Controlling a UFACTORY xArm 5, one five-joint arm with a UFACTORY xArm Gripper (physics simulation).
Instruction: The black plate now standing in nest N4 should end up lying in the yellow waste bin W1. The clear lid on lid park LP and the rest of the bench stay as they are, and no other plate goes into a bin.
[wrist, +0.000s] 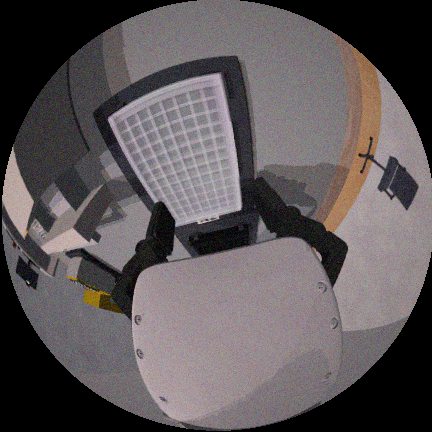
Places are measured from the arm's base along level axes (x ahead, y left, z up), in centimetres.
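Pixels of known places: gripper, fingertip midpoint: (210, 200).
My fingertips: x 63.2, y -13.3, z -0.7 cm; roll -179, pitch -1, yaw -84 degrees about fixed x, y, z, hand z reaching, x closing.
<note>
For each thing: its top centre in the pictures, then the offset to it from my fingertips. "*": a spot on its surface instead.
- black plate, middle of its top: (224, 257) dz +0.0, dx -13.1, dy -1.0 cm
- yellow box-like thing, middle of its top: (106, 309) dz +9.3, dx -36.7, dy +48.7 cm
- pale gridded plate, middle of its top: (184, 168) dz +0.0, dx +3.5, dy +1.6 cm
- dark frame, middle of its top: (185, 164) dz -1.0, dx +3.4, dy +1.6 cm
- white box-shaped device, surface spot: (80, 222) * dz +3.5, dx +3.2, dy +10.9 cm
A black plate (222, 241) sits in a dark nest just beyond the pale housing in the lower part of the wrist view; its near part is hidden by the housing. My gripper (210, 200) is open, its two black fingers wide apart with nothing between them. The fingers stand to the left and right, toward the near end of a pale gridded plate, with the black plate lower down in the view. A yellow box-like thing (96, 298) shows at the lower left, partly behind the left finger; I cannot tell whether it is bin W1. I cannot make out the clear lid.
The pale gridded plate (182, 150) lies in a dark frame (244, 120) beyond the fingers. A grey and white box-shaped device (80, 222) stands at the left. The wooden bench edge (369, 95) curves along the right, with a dark chair-like thing (398, 182) beyond it.
</note>
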